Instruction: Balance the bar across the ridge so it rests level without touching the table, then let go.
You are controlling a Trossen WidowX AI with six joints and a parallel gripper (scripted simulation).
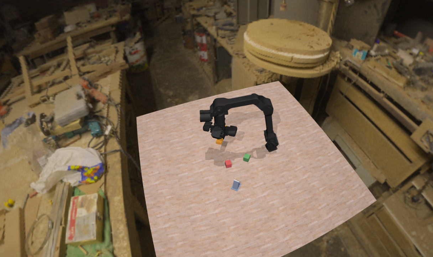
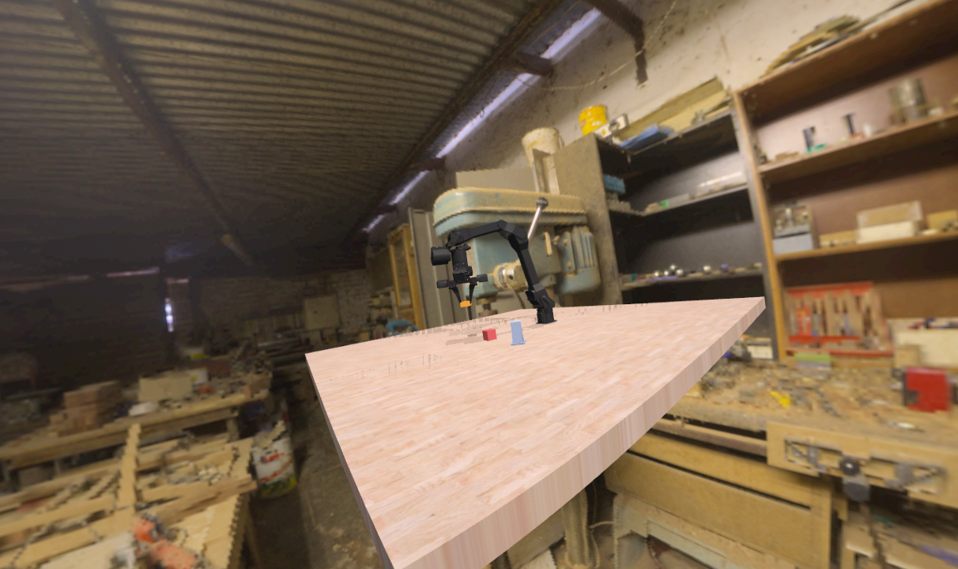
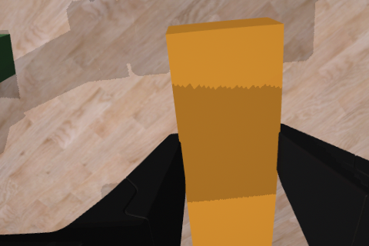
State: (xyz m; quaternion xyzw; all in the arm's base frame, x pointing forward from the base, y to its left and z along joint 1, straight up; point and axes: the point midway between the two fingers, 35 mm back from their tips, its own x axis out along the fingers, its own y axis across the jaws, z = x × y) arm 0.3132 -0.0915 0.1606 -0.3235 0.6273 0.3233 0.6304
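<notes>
My gripper tip is 12 cm to the right of the red cube and 11 cm above it. Also, from my gripper tip: orange bar: 2 cm to the right, 2 cm behind; green cube: 12 cm to the left, 12 cm behind, 11 cm below.
</notes>
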